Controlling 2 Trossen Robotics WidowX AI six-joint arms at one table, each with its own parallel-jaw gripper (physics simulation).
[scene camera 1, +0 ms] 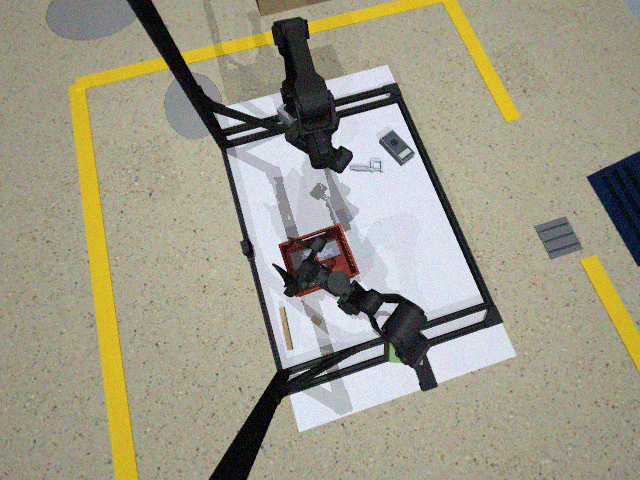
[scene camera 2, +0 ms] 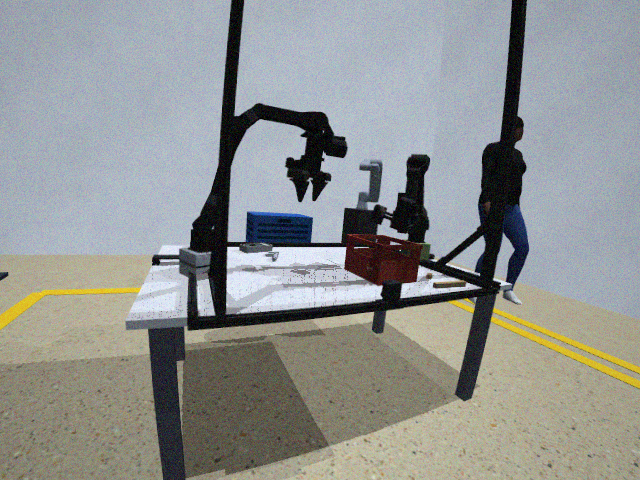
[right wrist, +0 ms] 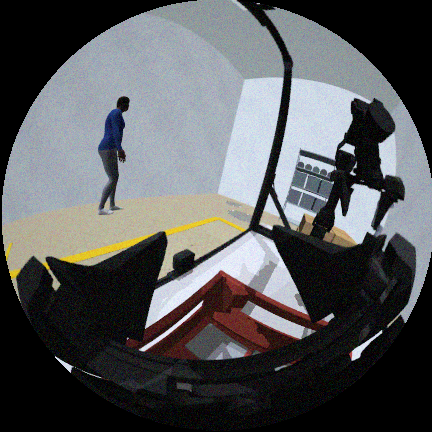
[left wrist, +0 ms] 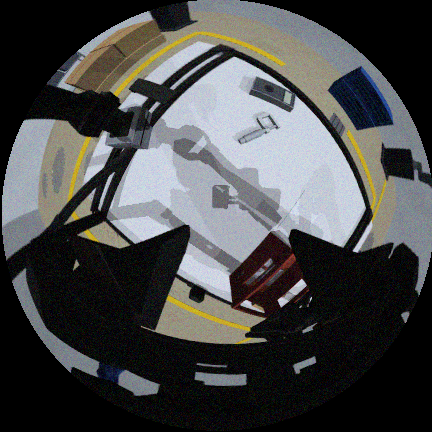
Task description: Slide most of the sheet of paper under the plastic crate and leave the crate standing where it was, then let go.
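The red crate (scene camera 1: 349, 252) (scene camera 2: 360, 262) (left wrist: 260, 270) (right wrist: 223, 286) stands upright on the white table. The white sheet (scene camera 1: 371, 241) (left wrist: 303, 214) is hard to see against the table. It lies flat beside the crate, to its right in scene camera 1; a thin edge line shows in the left wrist view. How much of it is under the crate cannot be told. My left gripper (scene camera 2: 308, 199) (left wrist: 241, 232) is open and empty, high above the table. My right gripper (scene camera 1: 282, 252) (scene camera 2: 379, 212) (right wrist: 220, 233) is open and empty, above the crate's far-left side in scene camera 1.
A grey meter (scene camera 1: 397, 146) (left wrist: 271, 93) and a pale calliper-like tool (scene camera 1: 367, 165) (left wrist: 257, 128) lie toward the left arm's side. A wooden strip (scene camera 1: 285, 328) (scene camera 2: 448, 284) and a small brown block (scene camera 1: 315, 320) lie near the crate. Black rails (scene camera 1: 442, 201) border the table.
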